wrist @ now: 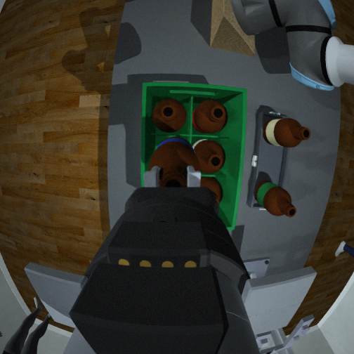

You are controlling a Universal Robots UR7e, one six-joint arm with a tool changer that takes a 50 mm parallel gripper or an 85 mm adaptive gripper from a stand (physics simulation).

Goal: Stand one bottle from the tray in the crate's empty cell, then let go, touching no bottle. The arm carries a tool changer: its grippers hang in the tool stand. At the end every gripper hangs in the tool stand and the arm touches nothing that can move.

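Observation:
My gripper [173, 177] is shut on the neck of a brown bottle with a blue label [173, 153]. This bottle looks larger than the others and hangs upright above the left column of the green crate [242, 130]; its base and the cell under it are hidden. Brown bottles stand in the crate at back left [169, 121], back right [206, 121], middle right [206, 153] and further front right [215, 190], the last partly hidden by the gripper. The grey tray [269, 162] right of the crate holds a cream-labelled bottle [286, 133] and a green-labelled bottle [274, 199]. The tool stand cannot be made out clearly.
A tan block [231, 34] stands at the back of the grey table [165, 57]. Another grey and white robot arm section [309, 47] is at the back right. Pale plates [54, 292] [281, 296] flank the gripper body. Legs of a figure [31, 332] show at lower left.

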